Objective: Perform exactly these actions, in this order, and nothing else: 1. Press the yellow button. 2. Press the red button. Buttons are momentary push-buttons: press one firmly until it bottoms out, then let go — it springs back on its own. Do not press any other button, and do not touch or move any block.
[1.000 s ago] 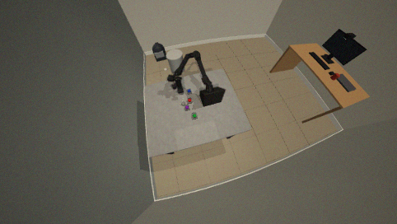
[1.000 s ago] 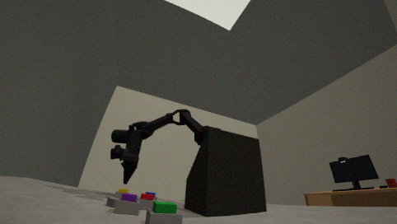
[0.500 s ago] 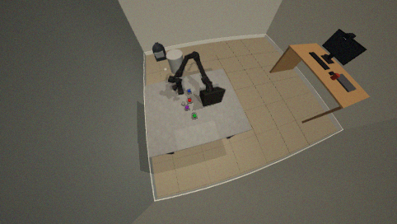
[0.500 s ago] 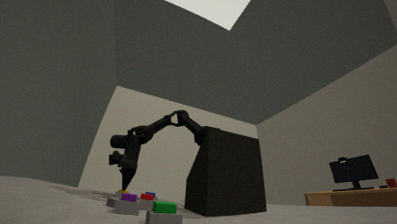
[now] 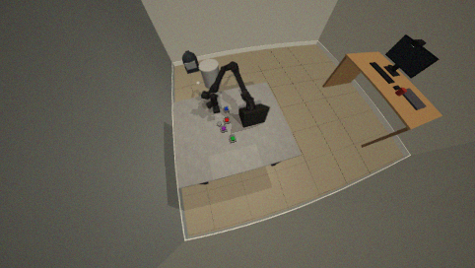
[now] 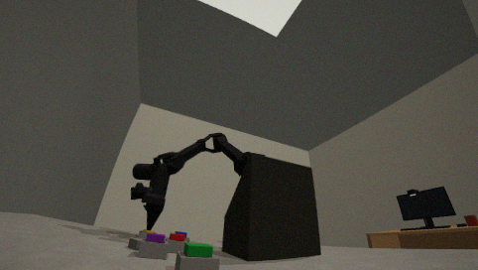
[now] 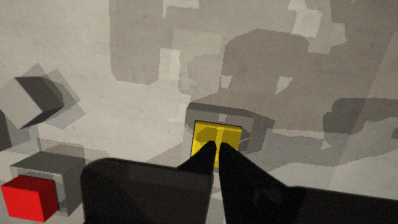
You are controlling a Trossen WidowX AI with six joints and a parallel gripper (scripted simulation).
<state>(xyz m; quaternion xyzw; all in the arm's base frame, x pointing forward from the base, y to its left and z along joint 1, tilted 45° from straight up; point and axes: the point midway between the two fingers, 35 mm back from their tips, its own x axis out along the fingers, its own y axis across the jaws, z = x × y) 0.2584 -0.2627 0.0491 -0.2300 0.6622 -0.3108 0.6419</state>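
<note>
Now: gripper tip 1 cm above the yellow button. The rest, counted from my gripper tip: red button 6 cm behind, 15 cm to the left; then grey block 2 cm ahead, 16 cm to the left, 2 cm below; then blue button 9 cm behind, 3 cm to the left.
</note>
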